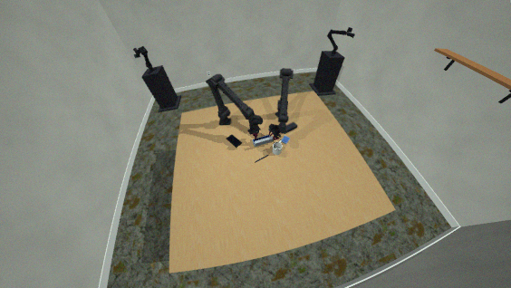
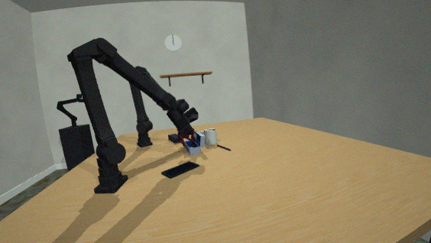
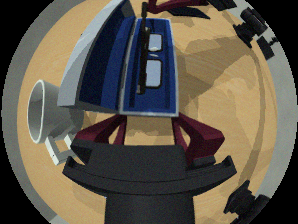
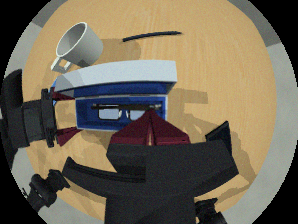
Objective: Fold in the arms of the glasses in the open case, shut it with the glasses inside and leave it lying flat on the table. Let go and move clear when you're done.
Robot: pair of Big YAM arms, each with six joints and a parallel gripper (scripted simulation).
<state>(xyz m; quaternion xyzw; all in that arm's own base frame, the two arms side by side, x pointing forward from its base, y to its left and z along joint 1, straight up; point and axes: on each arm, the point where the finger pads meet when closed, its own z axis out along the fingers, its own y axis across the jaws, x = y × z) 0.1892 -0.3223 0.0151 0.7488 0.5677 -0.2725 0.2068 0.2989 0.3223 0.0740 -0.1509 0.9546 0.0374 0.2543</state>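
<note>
Now: the black-framed glasses 5 cm to the left of my right hand and 4 cm below it. Round my right hand: white mug 17 cm to the left, 11 cm ahead, 4 cm below; then glasses case 6 cm to the left, 3 cm below, 2 cm ahead; then blue card 28 cm to the left, 7 cm below, 1 cm ahead.
</note>
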